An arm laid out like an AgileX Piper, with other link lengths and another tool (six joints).
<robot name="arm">
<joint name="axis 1" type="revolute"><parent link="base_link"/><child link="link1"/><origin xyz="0.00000 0.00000 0.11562"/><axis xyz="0 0 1"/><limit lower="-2.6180" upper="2.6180"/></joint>
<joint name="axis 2" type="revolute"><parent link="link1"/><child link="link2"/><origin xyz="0.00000 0.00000 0.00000"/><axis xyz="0 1 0"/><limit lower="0.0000" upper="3.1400"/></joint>
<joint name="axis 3" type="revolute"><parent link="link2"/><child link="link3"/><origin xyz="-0.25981 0.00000 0.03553"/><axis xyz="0 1 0"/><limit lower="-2.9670" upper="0.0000"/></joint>
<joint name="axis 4" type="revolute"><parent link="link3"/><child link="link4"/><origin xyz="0.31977 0.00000 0.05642"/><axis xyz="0.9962 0 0.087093"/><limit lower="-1.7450" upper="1.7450"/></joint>
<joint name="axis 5" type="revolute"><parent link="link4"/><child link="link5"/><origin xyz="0.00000 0.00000 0.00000"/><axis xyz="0 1 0"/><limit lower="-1.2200" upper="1.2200"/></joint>
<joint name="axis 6" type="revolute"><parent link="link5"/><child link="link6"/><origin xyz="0.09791 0.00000 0.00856"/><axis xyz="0.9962 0 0.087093"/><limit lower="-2.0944" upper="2.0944"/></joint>
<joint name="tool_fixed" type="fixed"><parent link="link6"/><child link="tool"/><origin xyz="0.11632 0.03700 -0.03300" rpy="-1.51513 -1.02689 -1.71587"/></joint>
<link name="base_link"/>
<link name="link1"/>
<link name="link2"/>
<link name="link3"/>
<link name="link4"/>
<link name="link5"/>
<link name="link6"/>
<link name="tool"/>
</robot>
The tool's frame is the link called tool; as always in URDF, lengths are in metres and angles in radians.
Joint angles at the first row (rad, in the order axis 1, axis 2, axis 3, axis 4, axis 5, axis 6):
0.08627 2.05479 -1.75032 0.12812 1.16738 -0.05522
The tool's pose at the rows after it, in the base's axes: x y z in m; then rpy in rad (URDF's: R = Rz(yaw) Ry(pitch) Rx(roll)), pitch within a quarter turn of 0, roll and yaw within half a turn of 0:
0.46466 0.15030 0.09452 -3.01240 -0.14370 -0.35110
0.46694 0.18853 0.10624 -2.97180 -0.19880 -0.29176
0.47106 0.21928 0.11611 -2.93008 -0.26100 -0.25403
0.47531 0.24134 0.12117 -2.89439 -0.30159 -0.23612
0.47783 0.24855 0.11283 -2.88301 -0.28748 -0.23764
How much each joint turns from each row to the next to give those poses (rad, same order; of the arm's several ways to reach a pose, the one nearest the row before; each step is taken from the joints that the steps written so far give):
0.09254 0.00082 -0.05128 0.02179 -0.00542 -0.01292
0.07257 0.00001 -0.03176 0.00724 -0.03644 -0.00032
0.05575 0.00003 -0.02314 0.00300 -0.05180 0.00001
0.03536 0.01010 -0.02192 0.00773 -0.04142 0.00001
0.00508 0.02957 -0.01553 0.01711 -0.00836 -0.00001

